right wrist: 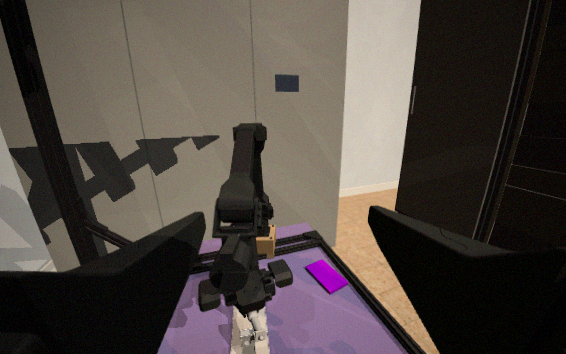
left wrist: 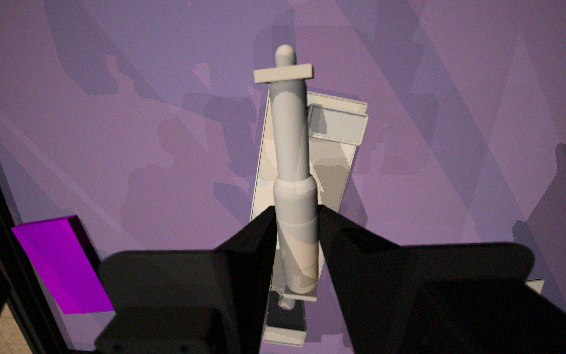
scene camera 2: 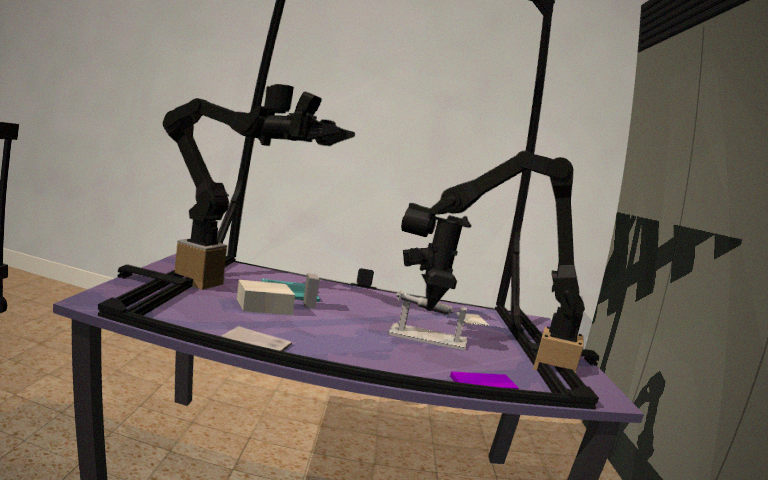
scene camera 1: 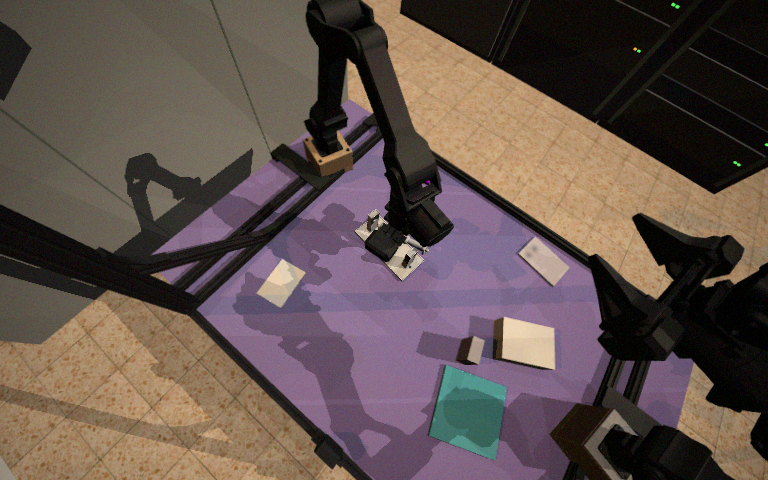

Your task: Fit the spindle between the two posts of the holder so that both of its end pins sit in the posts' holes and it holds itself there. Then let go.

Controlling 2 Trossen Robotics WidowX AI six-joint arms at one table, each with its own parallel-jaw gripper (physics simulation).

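Places are measured from the left arm's base along level axes (x right, y up, z back), in centimetres.
Pixels of known places: left gripper, fingertip midpoint: (right wrist: 250, 314) (left wrist: 296, 212) (scene camera 2: 428, 309) (scene camera 1: 397, 237); right gripper, fingertip midpoint: (right wrist: 287, 216) (scene camera 2: 347, 132) (scene camera 1: 614, 234); left arm's base, origin of the base link: (right wrist: 261, 231) (scene camera 2: 563, 336) (scene camera 1: 327, 145); right arm's base, origin of the base link: (scene camera 2: 202, 242) (scene camera 1: 620, 451).
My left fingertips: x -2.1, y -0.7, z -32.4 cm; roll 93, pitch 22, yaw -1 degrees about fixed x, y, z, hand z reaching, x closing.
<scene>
For each thing: its top centre in the pictures, then the offset to it from my left fingertips.
- pale grey spindle, middle of its top: (left wrist: 298, 227) (scene camera 2: 426, 294) (scene camera 1: 403, 233) dy +3.4, dx -0.4, dz -0.9 cm
- white holder, middle of its top: (left wrist: 297, 197) (scene camera 2: 428, 334) (scene camera 1: 389, 245) (right wrist: 249, 328) dy -6.2, dx +1.0, dz +1.2 cm
- upper post, middle of its top: (left wrist: 336, 125) (scene camera 1: 412, 252) (right wrist: 246, 332) dy +1.6, dx -0.3, dz -5.3 cm
- lower post, middle of its top: (left wrist: 284, 337) (scene camera 2: 463, 308) (scene camera 1: 373, 213) dy +1.6, dx +2.3, dz +7.7 cm
- magenta slab, middle of its top: (left wrist: 65, 271) (scene camera 2: 484, 379) (right wrist: 325, 274) dy -6.1, dx -19.6, dz +18.9 cm
- cream box, middle of its top: (scene camera 2: 266, 287) (scene camera 1: 528, 342) dy -2.1, dx -12.5, dz -35.6 cm
- small upright block, middle of its top: (scene camera 1: 476, 349) (scene camera 2: 313, 276) dy +0.6, dx -0.2, dz -29.9 cm
- teal sheet, middle of its top: (scene camera 1: 469, 410) (scene camera 2: 289, 288) dy -6.1, dx +6.4, dz -39.9 cm
The pale grey spindle (scene camera 1: 416, 244) (scene camera 2: 444, 307) (left wrist: 291, 135) has a flange and a round pin at its far end. My left gripper (scene camera 2: 432, 307) (left wrist: 296, 212) is shut on its thicker part. The white holder (scene camera 1: 403, 271) (scene camera 2: 427, 336) (left wrist: 334, 172) stands below, with two upright posts. In the left wrist view the spindle is skewed to the holder: its far pin is left of and beyond the upper post (left wrist: 337, 126), and its near pin shows by the lower post (left wrist: 285, 316). Whether that pin is in a hole I cannot tell. My right gripper (scene camera 1: 614, 237) (scene camera 2: 352, 134) (right wrist: 287, 216) is open, high and away.
A magenta slab (scene camera 2: 484, 379) (left wrist: 65, 265) (right wrist: 326, 276) lies near the holder. A cream box (scene camera 1: 526, 344) (scene camera 2: 265, 298), a small upright block (scene camera 1: 471, 350) (scene camera 2: 311, 290), a teal sheet (scene camera 1: 470, 410) and two pale flat plates (scene camera 1: 543, 260) (scene camera 1: 281, 283) are elsewhere on the table.
</scene>
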